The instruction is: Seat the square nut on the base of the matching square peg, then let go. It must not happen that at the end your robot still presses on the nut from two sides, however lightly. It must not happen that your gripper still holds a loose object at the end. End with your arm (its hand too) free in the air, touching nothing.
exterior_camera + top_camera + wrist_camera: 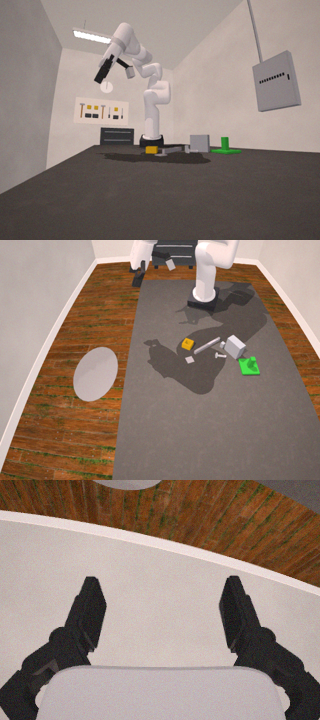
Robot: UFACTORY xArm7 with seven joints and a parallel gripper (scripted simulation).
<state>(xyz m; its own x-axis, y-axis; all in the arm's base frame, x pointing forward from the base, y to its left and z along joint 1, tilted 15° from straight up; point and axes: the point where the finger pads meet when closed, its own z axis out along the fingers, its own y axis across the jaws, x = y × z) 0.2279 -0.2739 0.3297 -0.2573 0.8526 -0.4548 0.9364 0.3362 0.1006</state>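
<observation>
Right now the flat square is 300 mm below my hand, 230 mm to the left of it and 120 mm ahead of it. From my hand the other things lie so: bolt (350 mm to the left, 300 mm below, 90 mm ahead); then small grey cube (370 mm to the left, 290 mm below, 30 mm ahead); then grey bar (310 mm to the left, 300 mm below, 40 mm ahead).
</observation>
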